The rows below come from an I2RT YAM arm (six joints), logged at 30 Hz.
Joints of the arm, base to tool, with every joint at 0 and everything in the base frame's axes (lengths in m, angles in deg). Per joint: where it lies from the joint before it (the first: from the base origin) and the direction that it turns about. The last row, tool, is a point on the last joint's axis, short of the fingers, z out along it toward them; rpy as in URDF.
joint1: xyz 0.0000 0.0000 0.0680 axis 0 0 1
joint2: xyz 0.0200 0.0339 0.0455 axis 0 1 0
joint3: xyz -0.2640 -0.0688 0.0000 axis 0 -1 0
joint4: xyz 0.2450 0.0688 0.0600 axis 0 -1 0
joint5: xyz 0.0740 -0.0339 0.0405 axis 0 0 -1
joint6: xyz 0.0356 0.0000 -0.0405 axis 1 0 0
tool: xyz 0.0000 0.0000 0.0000 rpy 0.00 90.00 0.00
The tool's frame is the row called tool.
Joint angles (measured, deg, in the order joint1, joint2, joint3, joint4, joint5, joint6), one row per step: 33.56 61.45 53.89 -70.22 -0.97 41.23; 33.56 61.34 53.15 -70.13 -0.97 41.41; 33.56 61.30 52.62 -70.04 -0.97 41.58; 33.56 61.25 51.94 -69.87 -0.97 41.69; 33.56 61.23 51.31 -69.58 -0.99 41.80; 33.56 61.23 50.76 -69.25 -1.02 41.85; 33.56 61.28 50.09 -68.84 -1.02 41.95; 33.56 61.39 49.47 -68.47 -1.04 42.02; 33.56 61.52 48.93 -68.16 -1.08 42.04; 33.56 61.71 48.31 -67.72 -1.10 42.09; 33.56 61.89 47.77 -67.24 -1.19 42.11; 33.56 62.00 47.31 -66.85 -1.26 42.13; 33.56 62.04 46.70 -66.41 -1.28 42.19; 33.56 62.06 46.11 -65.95 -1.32 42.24
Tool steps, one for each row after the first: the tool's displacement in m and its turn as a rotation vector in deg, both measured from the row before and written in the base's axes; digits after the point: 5 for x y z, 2 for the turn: -0.00098 -0.00065 -0.00322 -0.27 0.47 -0.18; -0.00059 -0.00039 -0.00239 -0.19 0.35 -0.17; -0.00070 -0.00046 -0.00304 -0.24 0.40 -0.11; -0.00041 -0.00026 -0.00284 -0.14 0.29 -0.10; -0.00023 -0.00013 -0.00249 -0.09 0.21 -0.04; -0.00018 -0.00012 -0.00316 -0.16 0.27 -0.10; -0.00010 -0.00005 -0.00309 -0.17 0.32 -0.07; -0.00008 -0.00002 -0.00277 -0.16 0.32 -0.01; 0.00009 0.00008 -0.00326 -0.18 0.32 -0.05; 0.00020 0.00020 -0.00285 -0.06 0.25 -0.01; 0.00004 0.00008 -0.00232 -0.04 0.19 -0.01; -0.00025 -0.00015 -0.00283 -0.09 0.19 -0.06; -0.00026 -0.00014 -0.00268 -0.04 0.15 -0.04
